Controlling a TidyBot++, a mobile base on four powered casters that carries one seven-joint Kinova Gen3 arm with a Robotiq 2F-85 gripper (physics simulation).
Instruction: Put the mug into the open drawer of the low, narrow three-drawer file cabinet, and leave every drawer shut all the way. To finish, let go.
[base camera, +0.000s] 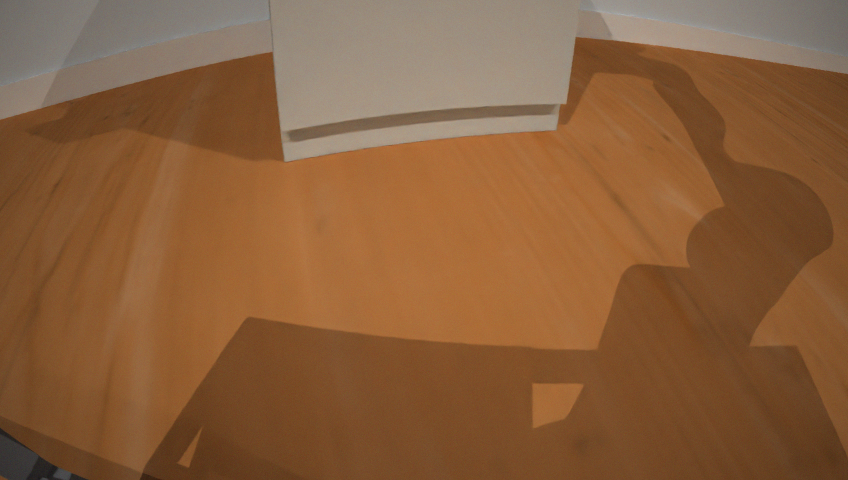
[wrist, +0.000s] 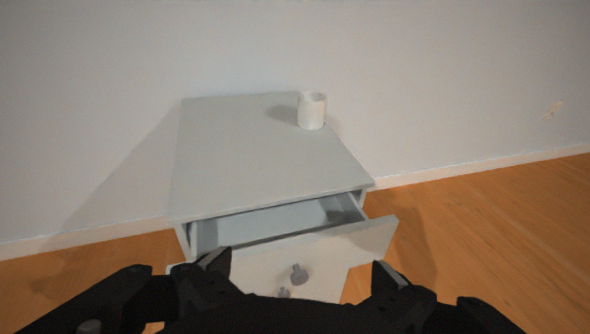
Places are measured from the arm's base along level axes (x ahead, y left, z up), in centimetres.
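Where they show: gripper, between the fingertips: (wrist: 300, 269).
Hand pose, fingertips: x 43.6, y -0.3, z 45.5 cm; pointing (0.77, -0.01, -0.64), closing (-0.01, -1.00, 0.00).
Observation:
After its pixels a point has its place.
The white mug (wrist: 311, 111) @(z 30.7, x 99.2, y -0.8 cm) stands upright on the top of the file cabinet (wrist: 250, 155) @(z 24.9, x 84.5, y 13.3 cm) (base camera: 422, 53) @(z -24.9, x 69.6, y 5.7 cm), near its back right corner in the wrist view. The top drawer (wrist: 310, 250) @(z 20.4, x 62.5, y -2.3 cm) is pulled out; the visible part of its inside is bare, and a grey knob (wrist: 299, 275) @(z 18.2, x 58.8, y -0.6 cm) is on its front. A lower knob (wrist: 284, 292) @(z -7.0, x 68.1, y 2.8 cm) shows below it, partly hidden by the gripper. My gripper (wrist: 300, 269) @(z 45.5, x 43.6, y -0.3 cm) is open and empty, its fingers in front of the cabinet and apart from the mug. In the base camera view the cabinet's lower front shows; the mug does not.
A pale wall (wrist: 450, 75) @(z 25.9, x 158.6, y -63.7 cm) with a white baseboard (wrist: 450, 169) @(z -32.9, x 167.5, y -91.1 cm) stands right behind the cabinet. Wooden floor (base camera: 357, 237) @(z -39.6, x 50.6, y 10.4 cm) (wrist: 500, 225) @(z -39.6, x 129.9, y -103.2 cm) lies in front of and beside it. The robot's shadow (base camera: 416, 404) @(z -39.6, x 31.0, y 2.0 cm) falls across the floor.

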